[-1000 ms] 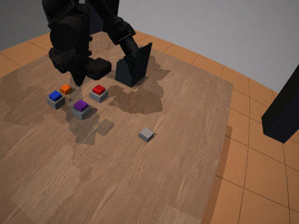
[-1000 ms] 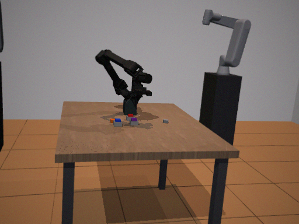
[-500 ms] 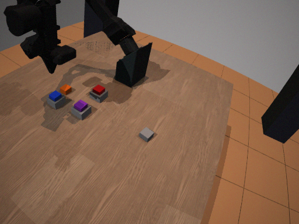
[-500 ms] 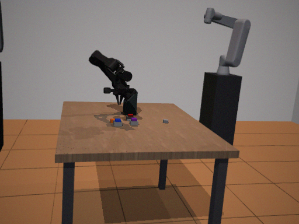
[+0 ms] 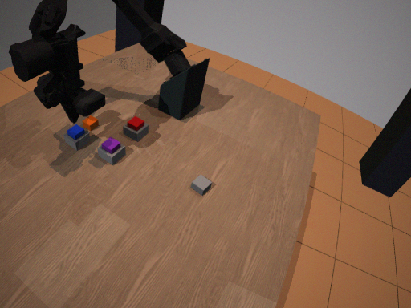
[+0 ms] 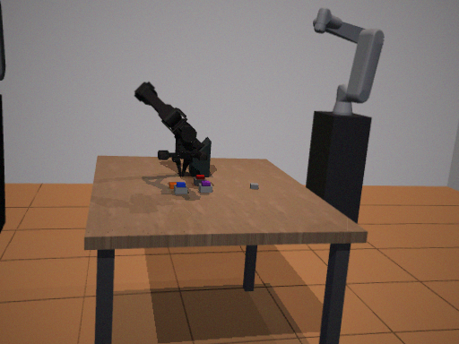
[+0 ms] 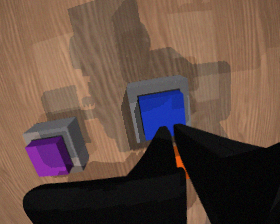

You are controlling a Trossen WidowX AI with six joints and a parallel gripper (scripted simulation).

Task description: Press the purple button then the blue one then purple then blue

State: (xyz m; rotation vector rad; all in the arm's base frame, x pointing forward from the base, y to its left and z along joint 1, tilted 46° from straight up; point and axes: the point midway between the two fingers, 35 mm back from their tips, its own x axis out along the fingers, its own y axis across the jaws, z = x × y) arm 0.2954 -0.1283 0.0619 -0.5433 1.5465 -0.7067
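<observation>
Right now my gripper tip is 30 mm above the blue button. Also, from my gripper tip: red button 120 mm behind, 110 mm to the left, 30 mm below; small orange block 70 mm behind, 20 mm to the right, 50 mm below; purple button 20 mm behind, 100 mm to the left, 30 mm below.
</observation>
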